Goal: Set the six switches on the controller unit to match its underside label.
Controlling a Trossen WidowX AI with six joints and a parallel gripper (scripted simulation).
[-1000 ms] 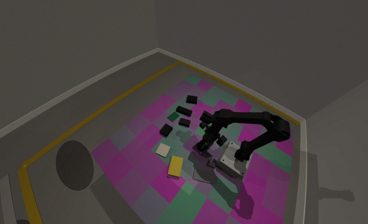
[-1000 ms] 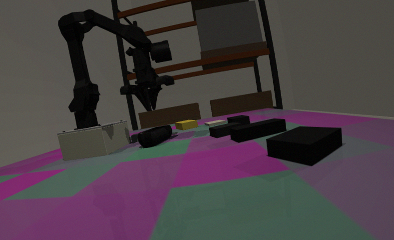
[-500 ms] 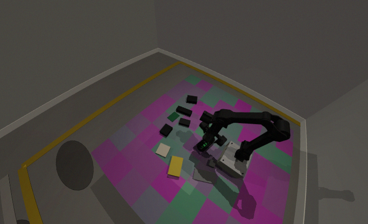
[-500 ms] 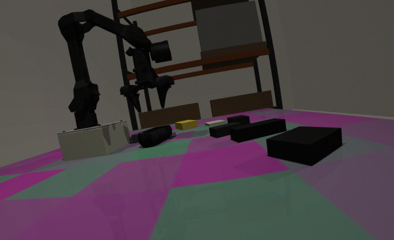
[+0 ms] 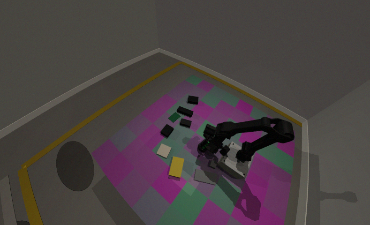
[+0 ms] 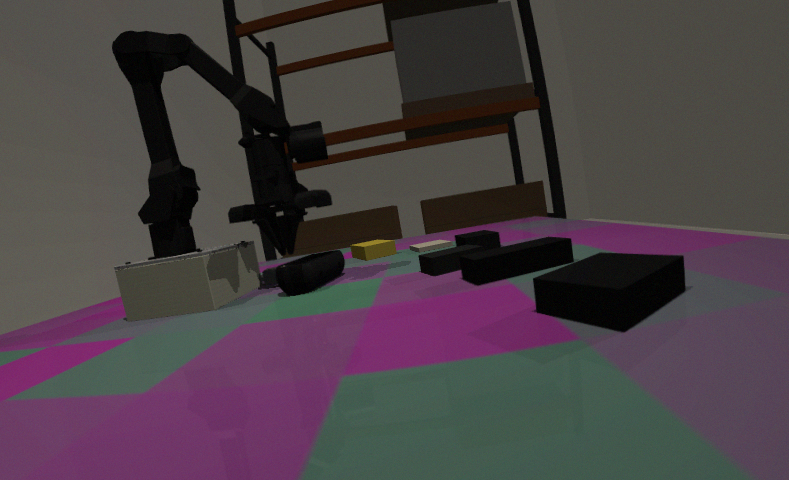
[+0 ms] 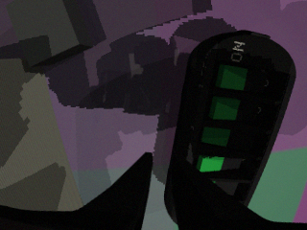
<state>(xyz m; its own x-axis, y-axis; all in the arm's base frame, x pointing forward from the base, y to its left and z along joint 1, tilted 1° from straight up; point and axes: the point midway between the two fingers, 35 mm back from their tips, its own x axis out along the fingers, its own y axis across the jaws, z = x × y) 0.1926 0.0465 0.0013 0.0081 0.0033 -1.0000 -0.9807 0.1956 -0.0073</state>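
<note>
Right now the small grey piece is 9 cm to the left of my gripper tip, 7 cm behind it and 4 cm below it. Round my gripper tip: yellow block: 26 cm to the left, 11 cm ahead, 4 cm below; grey plate: 18 cm to the left, 8 cm behind, 6 cm below; cream plate: 26 cm ahead, 23 cm to the left, 5 cm below.
</note>
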